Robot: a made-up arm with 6 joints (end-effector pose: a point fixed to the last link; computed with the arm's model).
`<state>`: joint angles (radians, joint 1 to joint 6).
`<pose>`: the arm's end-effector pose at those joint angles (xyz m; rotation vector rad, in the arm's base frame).
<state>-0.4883 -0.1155 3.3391 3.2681 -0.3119 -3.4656</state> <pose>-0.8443 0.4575 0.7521 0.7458 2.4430 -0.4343</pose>
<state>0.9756 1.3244 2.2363 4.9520 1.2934 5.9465</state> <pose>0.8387 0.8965 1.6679 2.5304 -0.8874 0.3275</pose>
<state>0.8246 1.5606 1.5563 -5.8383 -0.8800 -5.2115</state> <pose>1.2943 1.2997 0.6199 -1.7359 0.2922 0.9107</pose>
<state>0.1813 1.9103 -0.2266 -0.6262 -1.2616 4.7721</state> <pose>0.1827 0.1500 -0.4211 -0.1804 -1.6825 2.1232</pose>
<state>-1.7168 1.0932 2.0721 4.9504 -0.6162 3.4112</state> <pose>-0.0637 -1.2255 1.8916 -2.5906 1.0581 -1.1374</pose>
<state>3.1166 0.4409 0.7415 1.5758 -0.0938 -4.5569</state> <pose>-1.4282 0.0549 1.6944 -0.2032 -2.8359 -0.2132</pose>
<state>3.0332 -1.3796 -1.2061 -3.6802 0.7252 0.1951</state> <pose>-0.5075 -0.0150 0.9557 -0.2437 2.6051 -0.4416</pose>
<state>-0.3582 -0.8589 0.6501 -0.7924 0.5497 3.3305</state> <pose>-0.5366 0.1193 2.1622 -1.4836 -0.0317 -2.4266</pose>
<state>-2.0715 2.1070 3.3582 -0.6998 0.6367 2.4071</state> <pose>-0.4572 -0.6718 1.3768 1.3668 -0.4014 2.0361</pose>
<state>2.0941 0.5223 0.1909 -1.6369 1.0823 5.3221</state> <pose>-0.5671 1.3448 0.9946 1.9459 1.1545 0.2851</pose>
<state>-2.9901 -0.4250 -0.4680 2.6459 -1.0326 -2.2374</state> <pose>-0.8721 -0.0483 1.4839 1.0139 -0.4237 2.4004</pose>
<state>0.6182 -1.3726 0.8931 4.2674 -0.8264 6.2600</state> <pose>-1.2040 -0.6890 1.4316 0.3743 -0.9271 2.7155</pose>
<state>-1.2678 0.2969 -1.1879 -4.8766 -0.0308 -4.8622</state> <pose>0.1567 -0.5221 0.1570 -1.2612 1.2816 1.1612</pose>
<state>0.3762 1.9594 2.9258 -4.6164 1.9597 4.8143</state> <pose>0.9641 0.5841 1.1249 -0.9807 -0.8721 2.0448</pose>
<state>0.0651 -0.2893 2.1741 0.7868 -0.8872 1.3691</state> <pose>-0.9023 -0.1718 1.8989 -0.8796 -0.6585 -1.6357</pose>
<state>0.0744 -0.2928 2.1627 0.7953 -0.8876 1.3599</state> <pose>-0.8983 -0.1810 1.9041 -0.8731 -0.6556 -1.6244</pose>
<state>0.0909 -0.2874 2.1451 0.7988 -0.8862 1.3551</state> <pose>-0.8774 -0.1944 1.9237 -0.8800 -0.6482 -1.5985</pose>
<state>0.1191 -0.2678 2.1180 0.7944 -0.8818 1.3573</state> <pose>-0.8281 -0.2130 1.9651 -0.9077 -0.6348 -1.5488</pose>
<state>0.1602 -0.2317 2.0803 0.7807 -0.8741 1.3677</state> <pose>-0.7431 -0.2323 2.0284 -0.9588 -0.6166 -1.4711</pose>
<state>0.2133 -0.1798 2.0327 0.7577 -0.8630 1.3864</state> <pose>-0.6203 -0.2440 2.1065 -1.0313 -0.5972 -1.3651</pose>
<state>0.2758 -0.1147 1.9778 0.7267 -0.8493 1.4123</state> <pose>-0.4634 -0.2376 2.1876 -1.1191 -0.5814 -1.2341</pose>
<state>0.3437 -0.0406 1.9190 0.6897 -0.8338 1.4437</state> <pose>-0.2836 -0.2042 2.2590 -1.2146 -0.5727 -1.0851</pose>
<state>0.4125 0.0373 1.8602 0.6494 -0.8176 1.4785</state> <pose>-0.0978 -0.1417 2.3103 -1.3098 -0.5729 -0.9281</pose>
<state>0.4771 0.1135 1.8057 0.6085 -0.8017 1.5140</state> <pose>0.0754 -0.0559 2.3374 -1.3971 -0.5811 -0.7747</pose>
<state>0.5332 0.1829 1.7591 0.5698 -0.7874 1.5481</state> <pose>0.2219 0.0399 2.3426 -1.4717 -0.5943 -0.6363</pose>
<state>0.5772 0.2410 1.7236 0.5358 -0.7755 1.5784</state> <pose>0.3334 0.1296 2.3336 -1.5302 -0.6092 -0.5233</pose>
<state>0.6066 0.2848 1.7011 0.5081 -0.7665 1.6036</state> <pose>0.4090 0.1994 2.3197 -1.5719 -0.6224 -0.4427</pose>
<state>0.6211 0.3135 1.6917 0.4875 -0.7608 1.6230</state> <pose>0.4525 0.2423 2.3083 -1.5980 -0.6315 -0.3966</pose>
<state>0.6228 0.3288 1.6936 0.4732 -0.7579 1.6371</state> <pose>0.4708 0.2589 2.3027 -1.6114 -0.6366 -0.3807</pose>
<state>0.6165 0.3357 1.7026 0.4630 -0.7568 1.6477</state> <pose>0.4738 0.2586 2.3017 -1.6169 -0.6389 -0.3840</pose>
